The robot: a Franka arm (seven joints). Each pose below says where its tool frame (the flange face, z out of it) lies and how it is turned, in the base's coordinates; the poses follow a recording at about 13 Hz.
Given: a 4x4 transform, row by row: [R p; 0 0 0 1], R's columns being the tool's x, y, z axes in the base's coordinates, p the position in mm. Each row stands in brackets.
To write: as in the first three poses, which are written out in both.
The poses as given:
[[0.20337 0.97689 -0.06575 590.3], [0.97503 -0.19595 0.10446 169.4], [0.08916 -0.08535 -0.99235 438.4], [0 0 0 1]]
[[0.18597 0.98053 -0.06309 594.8], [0.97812 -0.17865 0.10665 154.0], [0.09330 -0.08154 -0.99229 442.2], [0 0 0 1]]
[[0.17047 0.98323 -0.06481 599.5], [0.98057 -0.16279 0.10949 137.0], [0.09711 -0.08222 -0.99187 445.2], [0 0 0 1]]
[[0.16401 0.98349 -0.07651 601.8], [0.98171 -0.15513 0.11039 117.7], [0.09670 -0.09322 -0.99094 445.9], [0 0 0 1]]
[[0.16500 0.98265 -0.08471 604.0], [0.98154 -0.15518 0.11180 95.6], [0.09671 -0.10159 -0.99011 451.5], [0 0 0 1]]
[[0.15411 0.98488 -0.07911 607.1], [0.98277 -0.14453 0.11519 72.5], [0.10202 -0.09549 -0.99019 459.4], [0 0 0 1]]
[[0.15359 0.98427 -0.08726 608.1], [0.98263 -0.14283 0.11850 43.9], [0.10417 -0.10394 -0.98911 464.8], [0 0 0 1]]
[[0.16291 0.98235 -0.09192 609.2], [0.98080 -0.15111 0.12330 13.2], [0.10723 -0.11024 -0.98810 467.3], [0 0 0 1]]
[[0.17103 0.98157 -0.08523 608.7], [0.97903 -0.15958 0.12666 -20.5], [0.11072 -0.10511 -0.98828 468.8], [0 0 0 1]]
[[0.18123 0.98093 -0.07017 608.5], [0.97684 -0.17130 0.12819 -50.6], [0.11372 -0.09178 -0.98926 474.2], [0 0 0 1]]
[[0.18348 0.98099 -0.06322 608.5], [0.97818 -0.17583 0.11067 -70.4], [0.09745 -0.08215 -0.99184 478.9], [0 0 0 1]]
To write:
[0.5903 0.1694 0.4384 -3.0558 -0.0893 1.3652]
[0.5948 0.1540 0.4422 -3.0596 -0.0934 1.3829]
[0.5995 0.1370 0.4452 -3.0589 -0.0973 1.3987]
[0.6018 0.1177 0.4459 -3.0478 -0.0969 1.4053]
[0.6040 0.0956 0.4515 -3.0393 -0.0969 1.4042]
[0.6071 0.0725 0.4594 -3.0454 -0.1022 1.4153]
[0.6081 0.0439 0.4648 -3.0369 -0.1044 1.4157]
[0.6092 0.0132 0.4673 -3.0305 -0.1074 1.4062]
[0.6087 -0.0205 0.4688 -3.0356 -0.1109 1.3979]
[0.6085 -0.0506 0.4742 -3.0491 -0.1140 1.3874]
[0.6085 -0.0704 0.4789 -3.0590 -0.0976 1.3854]

